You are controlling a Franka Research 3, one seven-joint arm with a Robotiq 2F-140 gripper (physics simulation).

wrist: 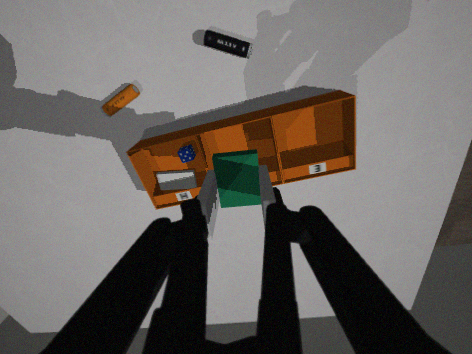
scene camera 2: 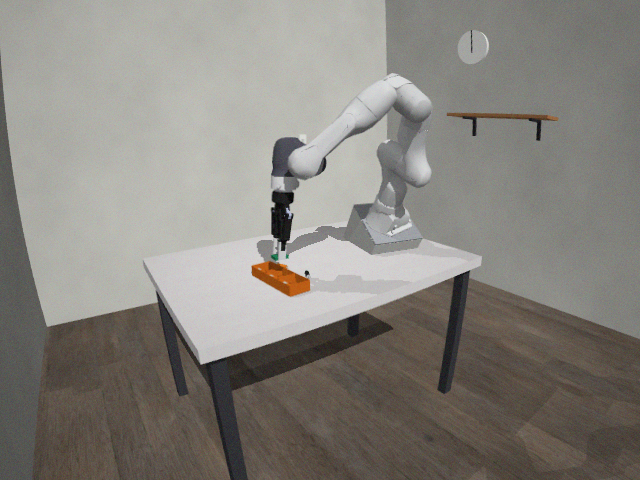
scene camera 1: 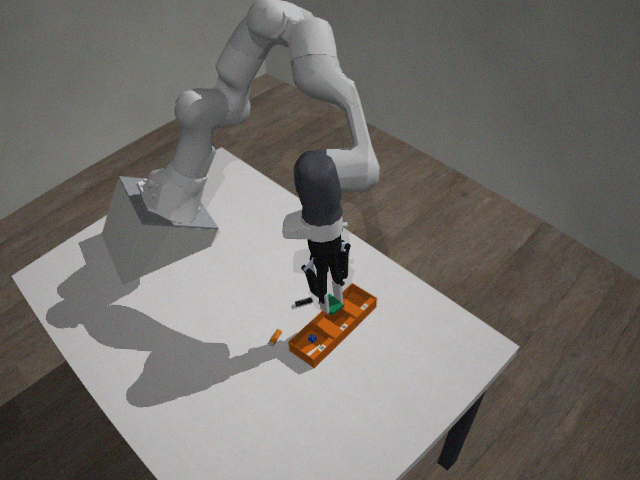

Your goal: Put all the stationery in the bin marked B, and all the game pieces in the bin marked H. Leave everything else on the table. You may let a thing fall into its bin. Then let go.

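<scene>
My gripper [scene camera 1: 332, 305] [scene camera 2: 279, 257] [wrist: 238, 181] is shut on a green block with a slanted face [scene camera 1: 335, 304] [wrist: 240, 197]. It holds the block above the near side of the middle compartment of the orange three-bin tray [scene camera 1: 302, 355] [scene camera 2: 297, 288] [wrist: 250, 116]. In the wrist view the left bin has the label H [wrist: 184, 196], and the block and fingers hide the middle bin's label. In bin H lie a blue die with pale dots [scene camera 1: 312, 338] [wrist: 187, 153] and a flat grey-white piece [wrist: 176, 181]. No pencil or pen shows.
The right bin has a label like a turned E [wrist: 317, 168]. An orange battery [scene camera 1: 276, 336] [wrist: 120, 99] and a black battery [scene camera 1: 303, 302] [wrist: 227, 43] lie on the table beyond the tray's back wall in the wrist view.
</scene>
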